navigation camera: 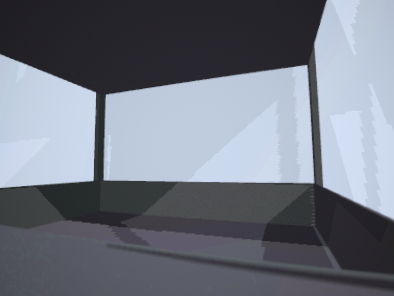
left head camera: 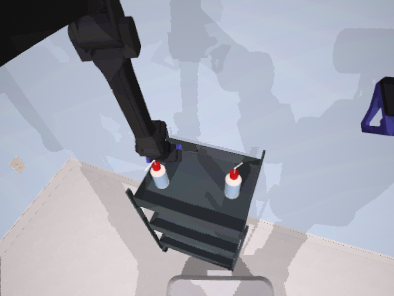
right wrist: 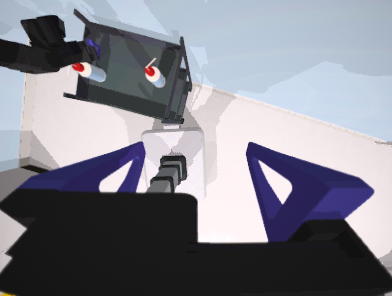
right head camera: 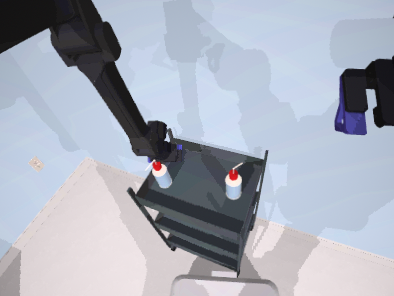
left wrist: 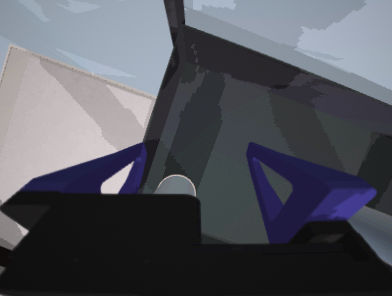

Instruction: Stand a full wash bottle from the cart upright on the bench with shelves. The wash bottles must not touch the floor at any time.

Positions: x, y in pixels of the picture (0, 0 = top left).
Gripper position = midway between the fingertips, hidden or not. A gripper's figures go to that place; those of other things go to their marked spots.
Scene:
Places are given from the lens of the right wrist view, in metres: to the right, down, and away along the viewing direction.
my right gripper [right wrist: 195, 147]: 0.00, 0.00, 0.13
dark cart [right wrist: 124, 55]: -0.34, -0.45, 0.68

